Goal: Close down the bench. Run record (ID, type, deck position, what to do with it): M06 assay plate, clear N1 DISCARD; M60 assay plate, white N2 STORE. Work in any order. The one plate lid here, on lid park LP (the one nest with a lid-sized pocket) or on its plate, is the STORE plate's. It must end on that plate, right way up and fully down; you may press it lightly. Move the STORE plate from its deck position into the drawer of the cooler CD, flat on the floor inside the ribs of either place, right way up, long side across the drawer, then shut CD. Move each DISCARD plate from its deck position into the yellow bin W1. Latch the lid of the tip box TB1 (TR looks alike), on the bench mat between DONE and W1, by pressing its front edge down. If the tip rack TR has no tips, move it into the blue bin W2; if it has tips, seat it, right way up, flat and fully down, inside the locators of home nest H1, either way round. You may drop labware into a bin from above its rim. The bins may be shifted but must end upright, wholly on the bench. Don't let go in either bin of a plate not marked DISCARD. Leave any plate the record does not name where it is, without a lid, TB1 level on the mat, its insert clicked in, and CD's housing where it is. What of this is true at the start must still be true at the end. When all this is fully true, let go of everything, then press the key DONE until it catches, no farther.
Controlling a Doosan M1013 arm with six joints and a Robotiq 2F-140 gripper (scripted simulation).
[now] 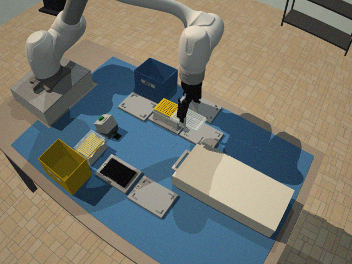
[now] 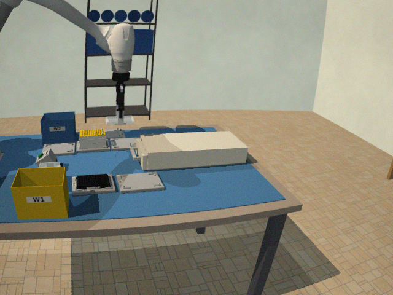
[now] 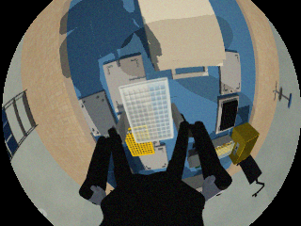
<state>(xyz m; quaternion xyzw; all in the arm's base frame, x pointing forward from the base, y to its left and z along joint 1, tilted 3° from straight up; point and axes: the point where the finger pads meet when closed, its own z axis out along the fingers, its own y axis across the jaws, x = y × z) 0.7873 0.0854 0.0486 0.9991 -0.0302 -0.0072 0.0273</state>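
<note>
Now: hand 430 mm to the left of the yellow bin W1, 340 mm past it and 130 mm above it. Round my hand: tip rack TR (130 mm behind, 110 mm below, 60 mm to the left); then clear plate (20 mm below); then drawer (190 mm ahead, 140 mm to the right, 140 mm below).
</note>
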